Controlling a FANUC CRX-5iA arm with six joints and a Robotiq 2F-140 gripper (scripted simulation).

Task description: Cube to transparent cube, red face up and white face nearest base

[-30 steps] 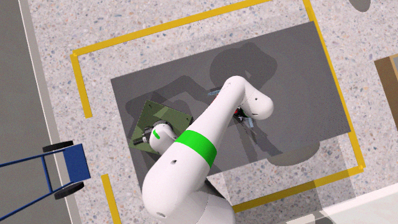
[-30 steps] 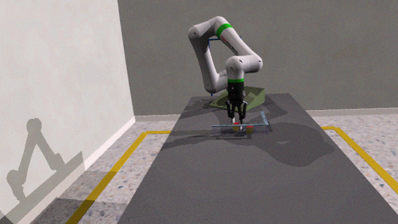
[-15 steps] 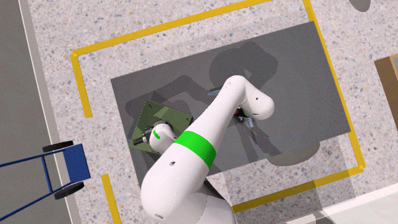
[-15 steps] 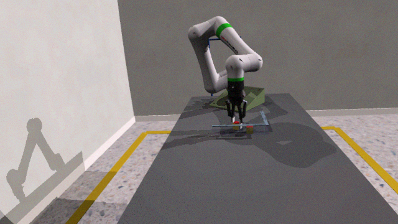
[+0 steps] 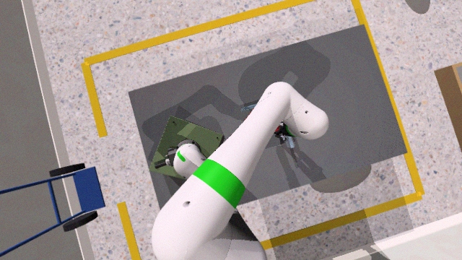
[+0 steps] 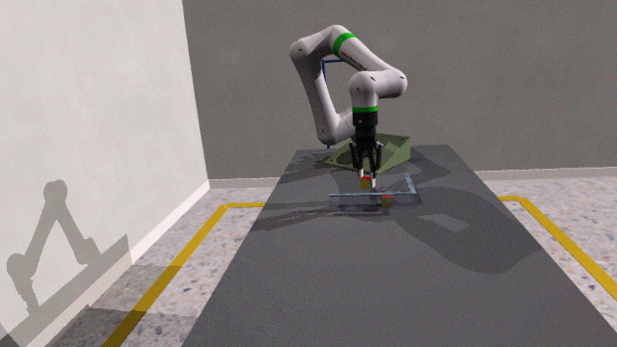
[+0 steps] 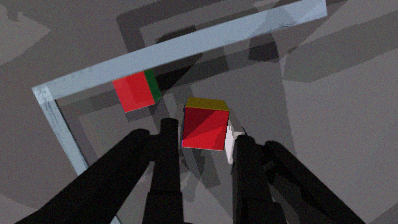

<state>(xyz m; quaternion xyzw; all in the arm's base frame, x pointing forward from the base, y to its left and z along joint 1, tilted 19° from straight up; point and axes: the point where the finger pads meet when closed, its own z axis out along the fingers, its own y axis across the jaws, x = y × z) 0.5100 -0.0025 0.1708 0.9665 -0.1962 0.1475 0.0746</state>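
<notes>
My hand is 5 cm short of the transparent cube, 7 cm to the right of it and 7 cm above it. Round my hand: rail (8 cm ahead, 1 cm to the left, 5 cm below).
</notes>
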